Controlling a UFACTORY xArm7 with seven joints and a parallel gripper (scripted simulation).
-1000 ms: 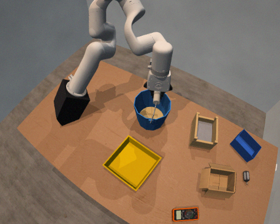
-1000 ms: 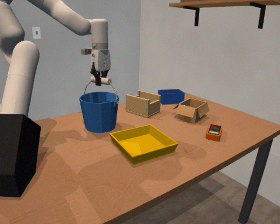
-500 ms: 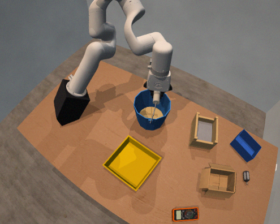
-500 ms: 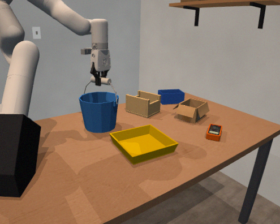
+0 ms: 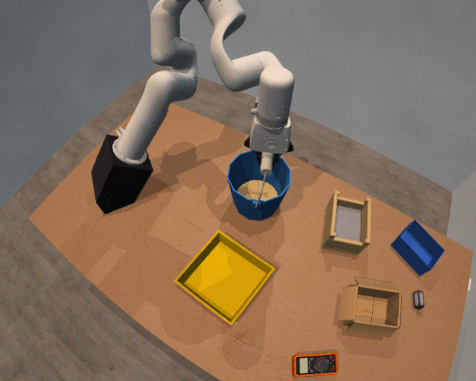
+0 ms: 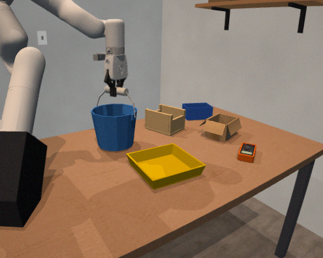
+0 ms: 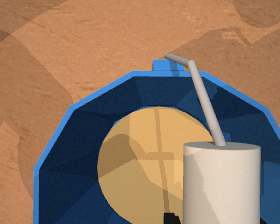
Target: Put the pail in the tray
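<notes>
Right now my hand is 10 cm above the blue pail, 1 cm to the left of it and 1 cm past it. Also, from my hand: wooden crate: 28 cm ahead, 20 cm below, 11 cm to the left; cardboard box: 52 cm ahead, 20 cm below, 7 cm to the right; yellow drip tray: 28 cm to the right, 23 cm below, 10 cm ahead.
</notes>
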